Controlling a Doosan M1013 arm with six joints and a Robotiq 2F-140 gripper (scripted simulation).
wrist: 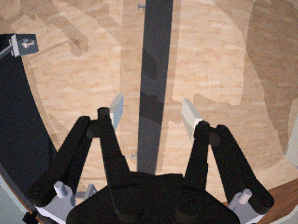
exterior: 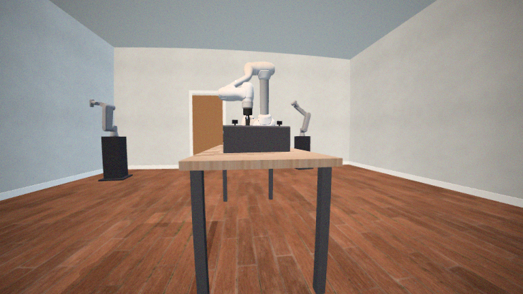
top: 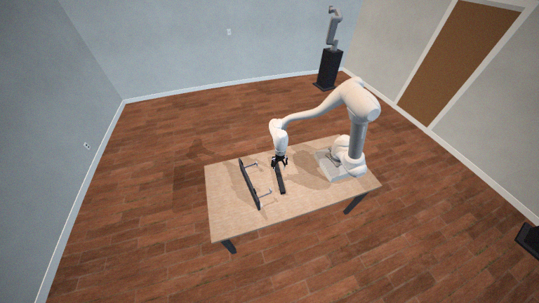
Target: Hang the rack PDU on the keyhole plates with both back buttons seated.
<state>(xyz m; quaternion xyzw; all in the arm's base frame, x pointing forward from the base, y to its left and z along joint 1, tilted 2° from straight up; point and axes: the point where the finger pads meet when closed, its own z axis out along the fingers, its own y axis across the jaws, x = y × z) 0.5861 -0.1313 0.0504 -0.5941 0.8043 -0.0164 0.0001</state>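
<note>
The rack PDU is 9 cm below my hand and 2 cm ahead of it. From my hand the other things lie so: mounting panel (29 cm ahead, 3 cm below).
</note>
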